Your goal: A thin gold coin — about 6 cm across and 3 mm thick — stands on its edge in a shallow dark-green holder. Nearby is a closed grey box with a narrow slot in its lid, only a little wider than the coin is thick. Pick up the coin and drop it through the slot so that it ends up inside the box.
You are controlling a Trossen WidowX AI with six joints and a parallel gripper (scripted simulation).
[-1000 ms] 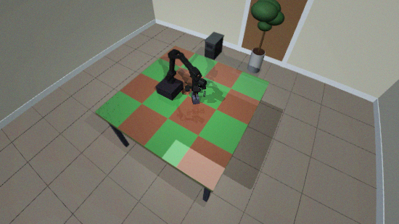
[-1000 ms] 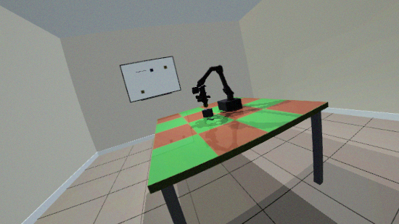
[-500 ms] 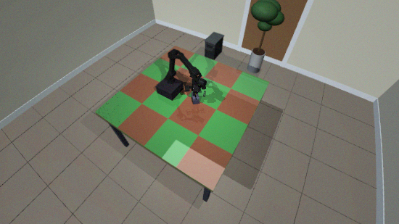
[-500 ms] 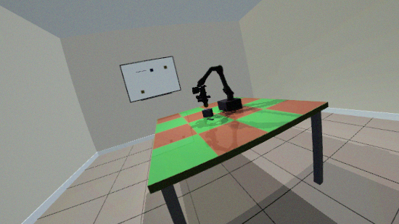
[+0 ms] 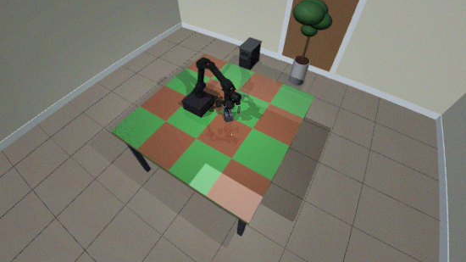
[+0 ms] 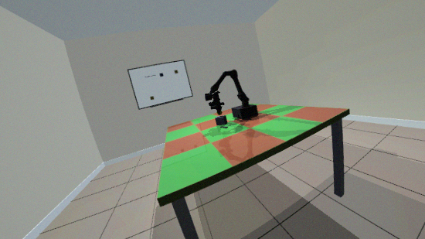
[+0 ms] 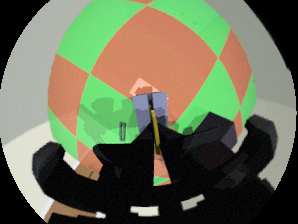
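My gripper tip is 20 mm below the thin gold coin.
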